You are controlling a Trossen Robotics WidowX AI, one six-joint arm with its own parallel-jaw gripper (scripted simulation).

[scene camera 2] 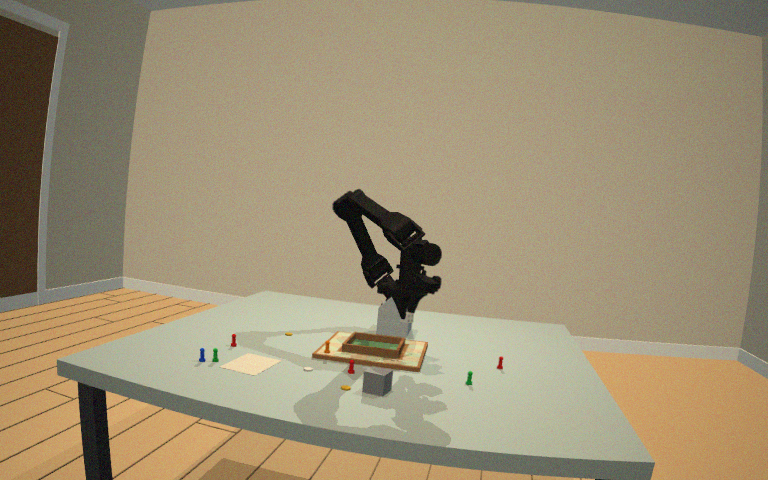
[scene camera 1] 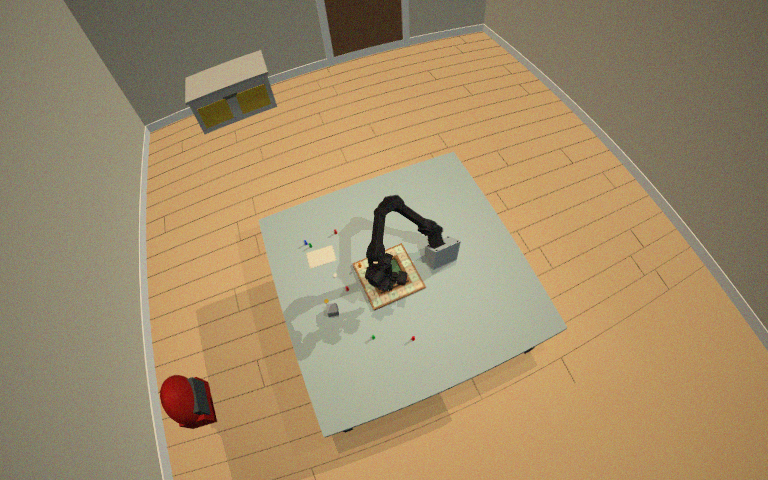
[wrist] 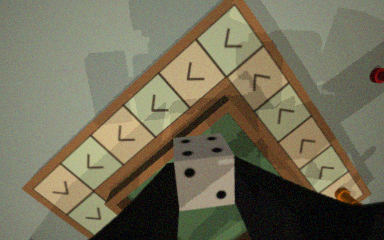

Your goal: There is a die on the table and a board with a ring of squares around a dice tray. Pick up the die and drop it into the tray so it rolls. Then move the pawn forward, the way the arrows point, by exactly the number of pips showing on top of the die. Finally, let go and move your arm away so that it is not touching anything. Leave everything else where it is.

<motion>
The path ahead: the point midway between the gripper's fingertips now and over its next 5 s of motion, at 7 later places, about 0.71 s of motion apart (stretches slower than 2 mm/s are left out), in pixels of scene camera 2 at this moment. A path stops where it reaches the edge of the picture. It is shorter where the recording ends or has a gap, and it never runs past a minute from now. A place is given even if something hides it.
My gripper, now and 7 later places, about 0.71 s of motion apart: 406, 318; 379, 321; 384, 324; 382, 314; 379, 302; 375, 317; 330, 329; 327, 340
</motion>
